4 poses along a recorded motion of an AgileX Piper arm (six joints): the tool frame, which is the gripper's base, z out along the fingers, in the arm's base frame.
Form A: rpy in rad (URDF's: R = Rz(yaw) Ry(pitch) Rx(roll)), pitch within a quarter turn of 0, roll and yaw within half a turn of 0; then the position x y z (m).
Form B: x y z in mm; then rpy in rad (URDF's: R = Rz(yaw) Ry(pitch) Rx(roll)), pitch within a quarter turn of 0, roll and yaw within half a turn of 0. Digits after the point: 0 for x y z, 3 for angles.
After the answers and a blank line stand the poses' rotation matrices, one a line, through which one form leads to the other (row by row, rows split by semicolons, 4 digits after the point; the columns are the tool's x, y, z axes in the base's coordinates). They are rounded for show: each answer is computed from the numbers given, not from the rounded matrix.
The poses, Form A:
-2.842 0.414 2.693 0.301 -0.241 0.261
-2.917 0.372 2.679 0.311 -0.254 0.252
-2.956 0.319 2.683 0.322 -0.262 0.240
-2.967 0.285 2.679 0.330 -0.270 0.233
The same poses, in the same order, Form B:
301 -241 261 -2.842 0.414 2.693
311 -254 252 -2.917 0.372 2.679
322 -262 240 -2.956 0.319 2.683
330 -270 233 -2.967 0.285 2.679

-0.8249 0.5214 0.2183; 0.3971 0.8094 -0.4326; -0.4023 -0.2702 -0.8747
-0.8337 0.5075 0.2177; 0.4157 0.8363 -0.3574; -0.3635 -0.2075 -0.9082
-0.8514 0.4870 0.1947; 0.4204 0.8557 -0.3019; -0.3136 -0.1752 -0.9332
-0.8588 0.4832 0.1703; 0.4283 0.8595 -0.2790; -0.2812 -0.1667 -0.9451

